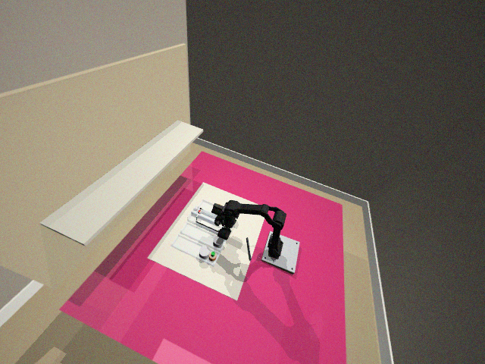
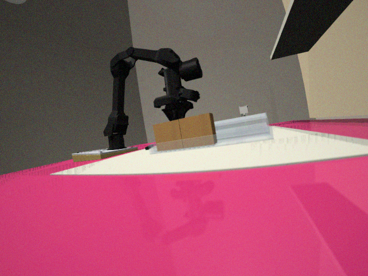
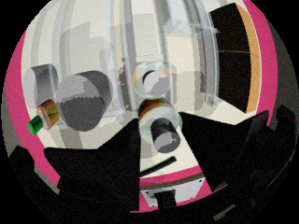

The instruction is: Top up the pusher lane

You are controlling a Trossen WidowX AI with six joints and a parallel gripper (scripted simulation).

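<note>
Now: gripper tip 15 cm short of the lane rack, 4 cm above it and 3 cm to the left of it. From my gripper tip the other things lie so: black stick (16 cm behind, 5 cm below, 3 cm to the left).
</note>
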